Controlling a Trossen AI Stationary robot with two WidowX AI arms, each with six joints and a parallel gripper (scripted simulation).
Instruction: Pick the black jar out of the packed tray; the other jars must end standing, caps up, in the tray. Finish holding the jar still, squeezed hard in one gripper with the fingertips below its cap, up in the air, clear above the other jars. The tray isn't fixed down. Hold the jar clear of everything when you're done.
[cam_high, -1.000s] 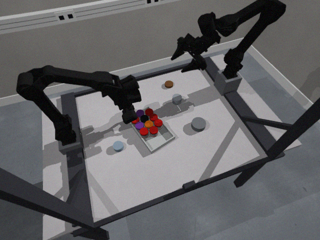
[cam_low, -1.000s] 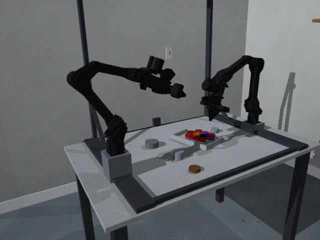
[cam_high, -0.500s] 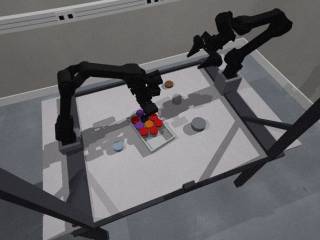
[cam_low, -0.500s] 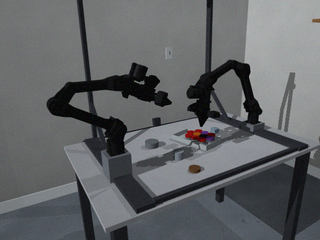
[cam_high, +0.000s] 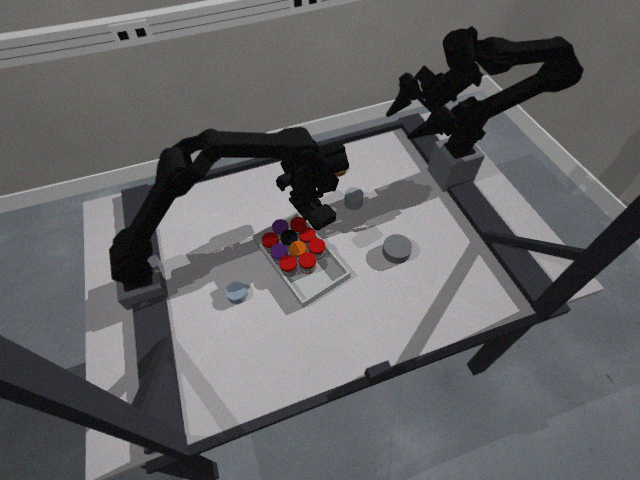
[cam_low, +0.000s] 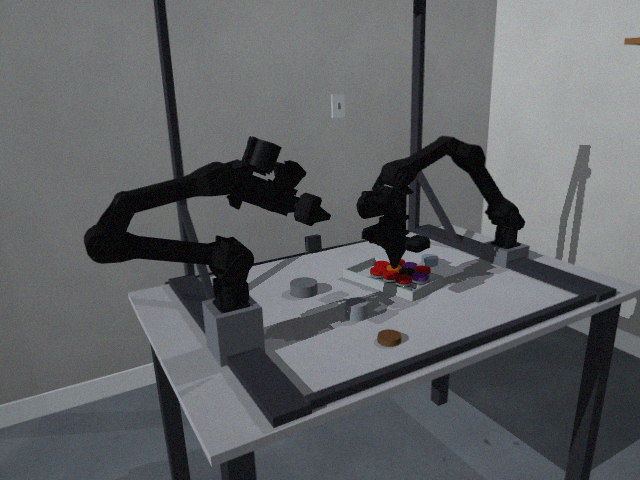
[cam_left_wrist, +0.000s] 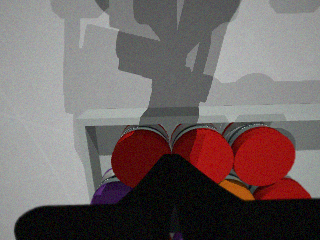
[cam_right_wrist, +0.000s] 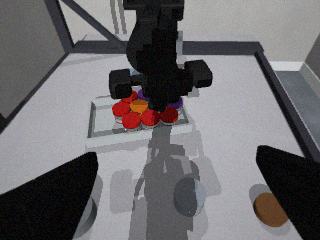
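My left gripper is now 10 cm to the right of the purple jar, 8 cm above it and 4 cm past it. From my left hand the other things lie so: black jar (8 cm below, 6 cm to the left, 1 cm behind); then orange jar (8 cm below, 6 cm behind, 5 cm to the left); then grey disc (19 cm to the right, 15 cm behind, 9 cm below).
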